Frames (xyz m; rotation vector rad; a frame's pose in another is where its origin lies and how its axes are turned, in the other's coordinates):
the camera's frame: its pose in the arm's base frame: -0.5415 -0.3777 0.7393 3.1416 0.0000 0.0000
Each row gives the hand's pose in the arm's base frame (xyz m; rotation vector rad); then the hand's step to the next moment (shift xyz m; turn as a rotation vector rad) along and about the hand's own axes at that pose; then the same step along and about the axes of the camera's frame.
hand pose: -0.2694 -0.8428 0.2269 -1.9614 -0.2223 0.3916
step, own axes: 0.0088 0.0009 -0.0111 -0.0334 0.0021 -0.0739
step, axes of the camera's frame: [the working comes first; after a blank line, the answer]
step, axes of the arm's base frame: 0.0123 -0.0069 0.0018 -0.0037 -0.0747 0.0314

0.0123 0.0069 -0.0018 -0.0037 0.0747 -0.0314
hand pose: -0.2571 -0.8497 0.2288 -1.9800 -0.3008 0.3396
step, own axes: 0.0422 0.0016 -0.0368 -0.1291 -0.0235 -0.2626
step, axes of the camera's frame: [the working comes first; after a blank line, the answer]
step, axes of the arm's base frame: 0.0528 -0.0164 0.0091 -0.0245 -0.2565 0.1407

0.0528 0.0164 -0.0091 -0.0245 0.2565 -0.1407
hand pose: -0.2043 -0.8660 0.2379 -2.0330 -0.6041 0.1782
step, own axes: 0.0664 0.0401 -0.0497 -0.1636 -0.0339 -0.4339
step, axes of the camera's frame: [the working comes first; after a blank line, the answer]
step, axes of the arm's base frame: 0.0893 -0.0225 -0.0003 0.0042 -0.4016 0.2342

0.0893 0.0225 0.0003 0.0042 0.4016 -0.2342
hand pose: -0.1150 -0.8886 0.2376 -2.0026 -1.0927 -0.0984
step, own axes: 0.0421 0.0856 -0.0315 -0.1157 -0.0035 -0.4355
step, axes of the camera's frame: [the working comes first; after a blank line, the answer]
step, axes of the arm's base frame: 0.0977 -0.0177 -0.0155 0.0564 -0.3794 0.2365

0.0977 0.0177 0.0155 0.0564 0.3794 -0.2365
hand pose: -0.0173 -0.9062 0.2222 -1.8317 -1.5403 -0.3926
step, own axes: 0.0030 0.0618 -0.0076 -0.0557 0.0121 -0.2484
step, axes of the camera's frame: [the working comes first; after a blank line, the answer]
step, axes of the arm's base frame: 0.0608 -0.0058 -0.0122 0.0481 -0.2095 0.1369

0.0608 0.0058 0.0122 0.0481 0.2095 -0.1369
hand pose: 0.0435 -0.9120 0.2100 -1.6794 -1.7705 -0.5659
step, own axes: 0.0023 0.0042 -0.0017 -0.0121 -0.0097 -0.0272
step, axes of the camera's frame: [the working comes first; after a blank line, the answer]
step, axes of the arm's base frame: 0.0044 0.0009 0.0023 -0.0057 -0.0283 0.0121

0.0044 -0.0009 -0.0023 -0.0057 0.0283 -0.0121
